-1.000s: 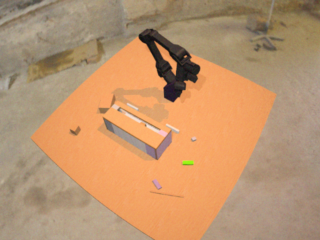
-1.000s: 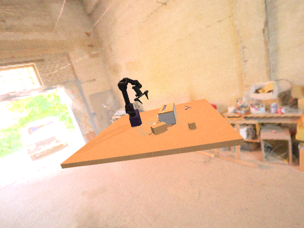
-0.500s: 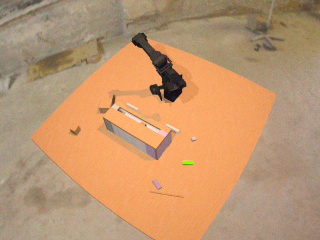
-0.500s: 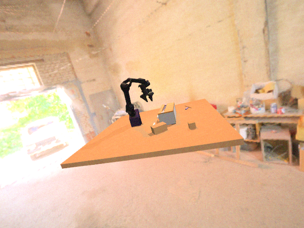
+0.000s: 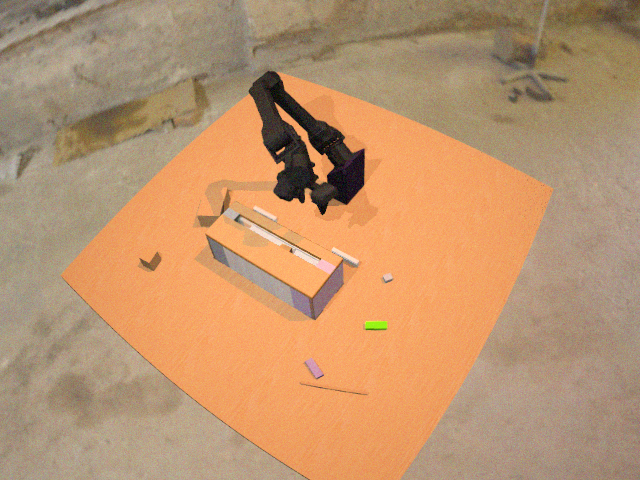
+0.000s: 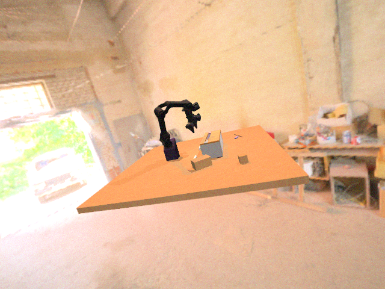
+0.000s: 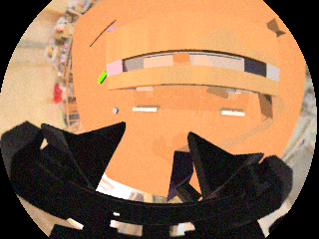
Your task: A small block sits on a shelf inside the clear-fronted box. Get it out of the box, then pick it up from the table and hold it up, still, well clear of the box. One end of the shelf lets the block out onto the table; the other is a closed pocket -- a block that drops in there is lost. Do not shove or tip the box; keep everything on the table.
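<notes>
Right now my gripper tip is 13 cm above the long box, 9 cm short of it and 6 cm to the left of it. Also, from my gripper tip: thin rod (34 cm ahead, 30 cm to the left, 19 cm below); then small brown block (41 cm to the right, 35 cm ahead, 17 cm below); then lilac flat piece (32 cm ahead, 23 cm to the left, 18 cm below).
</notes>
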